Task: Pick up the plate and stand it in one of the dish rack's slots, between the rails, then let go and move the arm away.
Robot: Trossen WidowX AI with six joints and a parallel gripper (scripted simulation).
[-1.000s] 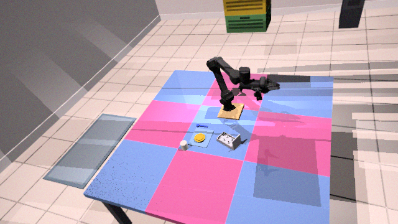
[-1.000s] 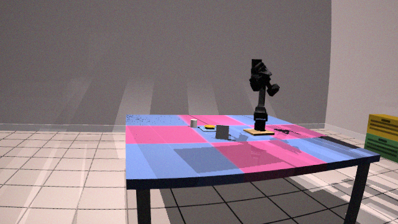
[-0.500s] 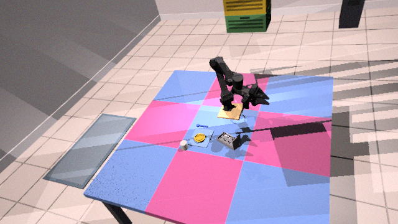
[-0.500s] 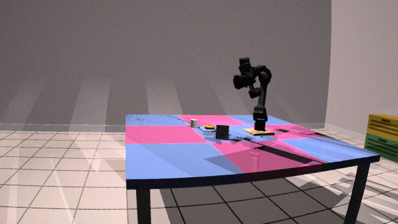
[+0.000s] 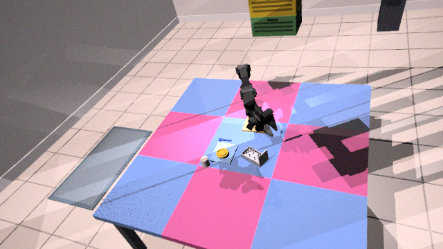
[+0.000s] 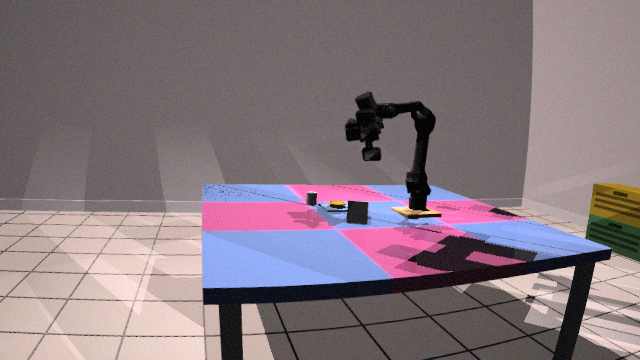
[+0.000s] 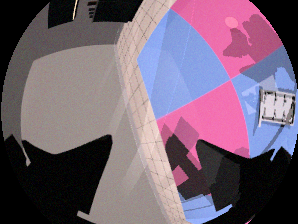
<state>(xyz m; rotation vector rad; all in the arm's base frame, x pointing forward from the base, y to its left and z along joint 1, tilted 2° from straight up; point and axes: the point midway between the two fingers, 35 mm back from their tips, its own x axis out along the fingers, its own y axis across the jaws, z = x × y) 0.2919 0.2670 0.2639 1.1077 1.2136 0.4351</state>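
Right now the yellow plate is 2 cm ahead of my gripper tip, 34 cm to the right of it and 25 cm below it. Also, from my gripper tip: cup: 12 cm ahead, 40 cm to the right, 24 cm below; pale blue mat: 34 cm to the right, 26 cm below; grey dish rack: 3 cm behind, 15 cm to the right, 24 cm below.
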